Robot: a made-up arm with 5 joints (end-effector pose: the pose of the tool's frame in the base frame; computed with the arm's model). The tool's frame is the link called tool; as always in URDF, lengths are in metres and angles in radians.
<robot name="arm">
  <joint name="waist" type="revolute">
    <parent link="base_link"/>
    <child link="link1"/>
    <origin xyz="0 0 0.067" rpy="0 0 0"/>
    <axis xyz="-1 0 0"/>
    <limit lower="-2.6" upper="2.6"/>
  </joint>
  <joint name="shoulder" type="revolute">
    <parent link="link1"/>
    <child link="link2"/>
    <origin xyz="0.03 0.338 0.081" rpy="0 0 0"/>
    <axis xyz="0 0 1"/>
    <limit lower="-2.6" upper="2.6"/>
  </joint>
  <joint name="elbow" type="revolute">
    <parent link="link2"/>
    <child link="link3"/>
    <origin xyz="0.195 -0.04 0.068" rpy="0 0 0"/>
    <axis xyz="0 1 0"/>
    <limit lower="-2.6" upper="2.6"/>
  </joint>
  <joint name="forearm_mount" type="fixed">
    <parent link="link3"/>
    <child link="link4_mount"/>
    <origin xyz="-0.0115 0.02 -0.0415" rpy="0 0 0"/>
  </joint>
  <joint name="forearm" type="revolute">
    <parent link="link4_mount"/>
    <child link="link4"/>
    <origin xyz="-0.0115 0.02 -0.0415" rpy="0 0 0"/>
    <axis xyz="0 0 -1"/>
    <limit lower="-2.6" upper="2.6"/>
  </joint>
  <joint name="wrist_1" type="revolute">
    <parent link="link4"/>
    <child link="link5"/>
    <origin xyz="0.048 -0.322 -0.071" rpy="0 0 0"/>
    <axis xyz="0 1 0"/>
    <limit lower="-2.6" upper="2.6"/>
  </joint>
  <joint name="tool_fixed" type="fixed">
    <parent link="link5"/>
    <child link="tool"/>
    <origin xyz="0.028 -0.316 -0.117" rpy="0 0 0"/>
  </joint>
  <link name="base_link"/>
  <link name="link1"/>
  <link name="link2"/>
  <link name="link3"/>
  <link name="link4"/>
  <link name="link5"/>
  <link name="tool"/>
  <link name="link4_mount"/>
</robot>
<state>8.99 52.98 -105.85 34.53 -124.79</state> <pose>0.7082 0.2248 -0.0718 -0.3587 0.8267 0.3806 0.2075</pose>
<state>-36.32 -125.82 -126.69 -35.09 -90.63</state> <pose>-0.3219 0.1083 0.9002 -0.7683 -0.4373 0.2798 0.3744</pose>
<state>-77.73 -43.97 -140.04 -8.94 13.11</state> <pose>-0.2037 -0.4932 -0.1345 -0.0513 -0.5278 -0.6179 0.5805</pose>
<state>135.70 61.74 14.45 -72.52 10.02</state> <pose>0.4884 -0.8284 -0.3688 -0.3713 0.9041 0.1970 0.0777</pose>
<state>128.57 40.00 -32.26 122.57 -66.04</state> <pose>-0.3006 -0.4744 0.0283 -0.5746 -0.7996 0.0907 0.1489</pose>
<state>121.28 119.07 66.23 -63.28 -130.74</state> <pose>0.0011 -0.7575 -0.3653 -0.0553 0.6130 0.0960 0.7823</pose>
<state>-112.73 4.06 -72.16 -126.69 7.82</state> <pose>0.5924 -0.7700 0.6207 -0.0175 -0.7244 0.1708 0.6676</pose>
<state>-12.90 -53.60 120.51 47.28 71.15</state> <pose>-0.1234 -0.2735 0.7377 -0.2320 -0.9151 0.1816 0.2751</pose>
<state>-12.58 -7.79 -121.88 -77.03 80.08</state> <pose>0.0593 -0.0388 0.8289 -0.5461 -0.2171 -0.1929 0.7858</pose>
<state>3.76 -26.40 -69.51 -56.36 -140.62</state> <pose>0.3000 -0.0535 0.7331 -0.0774 0.8769 -0.4554 0.1329</pose>
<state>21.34 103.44 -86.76 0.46 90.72</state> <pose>0.5640 0.8029 -0.2021 -0.1389 0.1694 0.7664 0.6039</pose>
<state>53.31 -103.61 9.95 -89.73 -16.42</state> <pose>-0.0461 -0.4220 0.2789 -0.3776 -0.1941 -0.0496 0.9040</pose>
